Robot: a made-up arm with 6 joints.
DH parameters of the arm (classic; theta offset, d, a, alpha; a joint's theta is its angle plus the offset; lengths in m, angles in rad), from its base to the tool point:
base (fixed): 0 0.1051 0 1.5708
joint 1: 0 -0.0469 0.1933 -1.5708
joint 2: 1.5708 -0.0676 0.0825 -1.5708
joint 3: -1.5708 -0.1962 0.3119 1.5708
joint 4: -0.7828 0 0.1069 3.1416
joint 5: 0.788 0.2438 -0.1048 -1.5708
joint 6: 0.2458 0 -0.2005 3.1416
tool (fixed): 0.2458 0.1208 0 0
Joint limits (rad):
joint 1: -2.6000..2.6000
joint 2: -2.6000..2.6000
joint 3: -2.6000..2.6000
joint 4: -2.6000..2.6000
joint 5: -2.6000..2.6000
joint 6: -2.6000..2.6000
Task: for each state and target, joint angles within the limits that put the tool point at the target. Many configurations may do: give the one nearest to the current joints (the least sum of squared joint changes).
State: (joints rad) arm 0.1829 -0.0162 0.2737 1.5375 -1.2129 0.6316
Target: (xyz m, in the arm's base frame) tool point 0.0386 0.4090 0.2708
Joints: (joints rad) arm 0.2353 0.5055 -0.2999 1.0855 -0.5882 0.2716
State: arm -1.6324 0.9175 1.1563 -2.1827 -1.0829 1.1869
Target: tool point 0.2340 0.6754 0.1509
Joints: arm -1.4895 0.7514 0.2924 -2.0960 -0.8684 0.7948
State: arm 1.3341 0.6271 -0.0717 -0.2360 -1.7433 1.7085
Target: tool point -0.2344 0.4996 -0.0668
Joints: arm 1.5720 0.9668 0.1421 -0.2606 -1.6281 1.7388
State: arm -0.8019 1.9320 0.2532 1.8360 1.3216 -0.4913
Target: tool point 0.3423 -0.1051 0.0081
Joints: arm -1.0771 2.1424 -0.4280 1.8418 1.1744 -1.1025
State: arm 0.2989 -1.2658 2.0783 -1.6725 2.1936 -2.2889
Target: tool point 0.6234 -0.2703 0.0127
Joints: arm 0.1792 -1.1745 2.0431 -1.0278 1.7786 -1.7655
